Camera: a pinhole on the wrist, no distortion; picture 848 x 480 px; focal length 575.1 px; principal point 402.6 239.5 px. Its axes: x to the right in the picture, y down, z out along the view. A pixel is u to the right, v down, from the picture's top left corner.
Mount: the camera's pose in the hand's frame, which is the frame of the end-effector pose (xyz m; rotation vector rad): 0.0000 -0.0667 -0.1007 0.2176 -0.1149 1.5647
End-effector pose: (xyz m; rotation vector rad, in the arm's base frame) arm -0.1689 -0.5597 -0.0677 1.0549 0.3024 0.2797
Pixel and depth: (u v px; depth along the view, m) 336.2 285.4 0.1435
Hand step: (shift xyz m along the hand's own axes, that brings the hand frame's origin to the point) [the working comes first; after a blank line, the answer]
In the camera's frame: -0.0166 0.0115 0.1435

-0.0022 -0.1131 0.0366
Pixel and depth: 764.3 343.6 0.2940
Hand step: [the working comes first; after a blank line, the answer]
In the camera's frame: 0.1849 0.0532 0.2940

-0.0329 0.0519 0.2284
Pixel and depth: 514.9 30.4 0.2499
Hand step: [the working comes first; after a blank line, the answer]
In the camera's frame: 0.0488 -0.0909 0.2499

0.1072 -0.0708 0.1475
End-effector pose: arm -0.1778 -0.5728 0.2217 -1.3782 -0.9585 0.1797
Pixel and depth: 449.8 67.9 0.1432
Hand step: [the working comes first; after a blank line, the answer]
In the camera's frame: 0.0118 -0.0427 0.1432

0.0520 -0.0849 0.0387
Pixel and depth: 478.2 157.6 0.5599
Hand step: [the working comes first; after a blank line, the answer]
In the camera's frame: 0.0736 -0.0797 0.5599

0.1164 -0.1117 0.4558
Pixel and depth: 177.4 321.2 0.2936
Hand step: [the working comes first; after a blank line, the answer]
In the camera's frame: -0.1150 0.0417 0.2936

-0.0232 -0.2411 0.1643
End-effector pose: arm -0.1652 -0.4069 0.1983 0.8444 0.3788 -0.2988
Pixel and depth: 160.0 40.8 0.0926
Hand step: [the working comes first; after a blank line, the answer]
In the camera's frame: -0.0391 -0.0320 0.0926

0.0377 -0.1241 -0.0206
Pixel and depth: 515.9 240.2 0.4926
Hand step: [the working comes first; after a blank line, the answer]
In the camera's frame: 0.0970 0.0006 0.4926

0.0320 -0.0753 0.4003
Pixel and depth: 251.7 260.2 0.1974
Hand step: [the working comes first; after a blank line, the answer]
In the camera's frame: -0.0518 0.0071 0.1974

0.0054 -0.1588 0.0815
